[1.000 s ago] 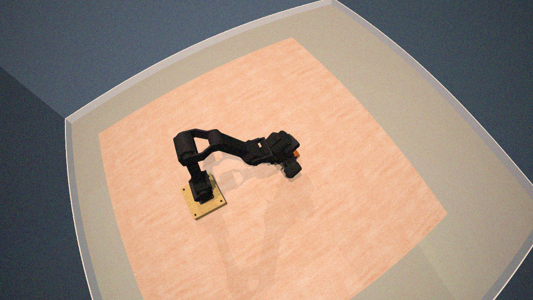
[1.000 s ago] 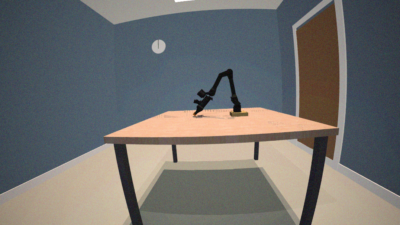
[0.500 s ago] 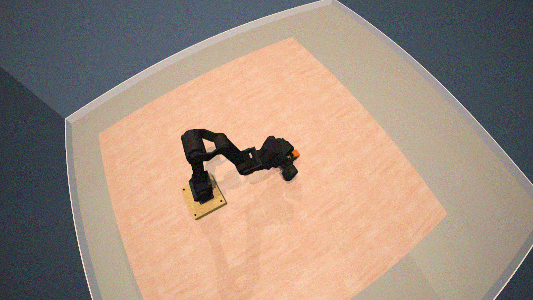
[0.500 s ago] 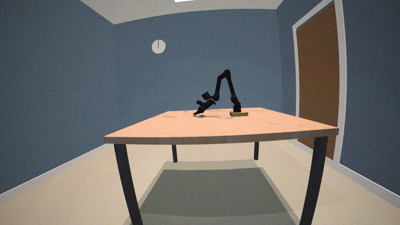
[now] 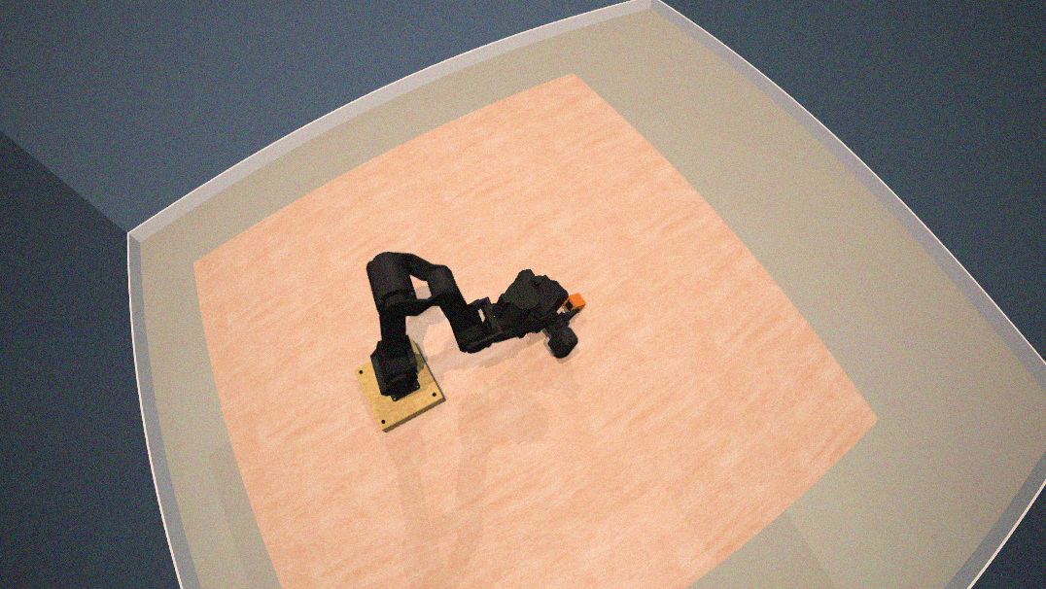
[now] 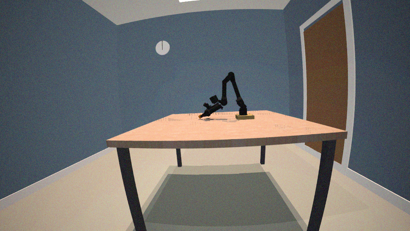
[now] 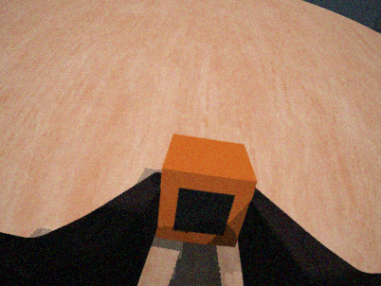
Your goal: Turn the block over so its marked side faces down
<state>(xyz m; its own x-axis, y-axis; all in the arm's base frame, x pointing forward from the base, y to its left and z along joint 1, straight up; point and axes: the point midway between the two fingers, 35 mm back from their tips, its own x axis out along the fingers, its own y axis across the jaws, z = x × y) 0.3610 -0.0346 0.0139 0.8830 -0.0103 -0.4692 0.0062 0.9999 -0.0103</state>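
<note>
The orange block is 1 cm behind my gripper tip.
</note>
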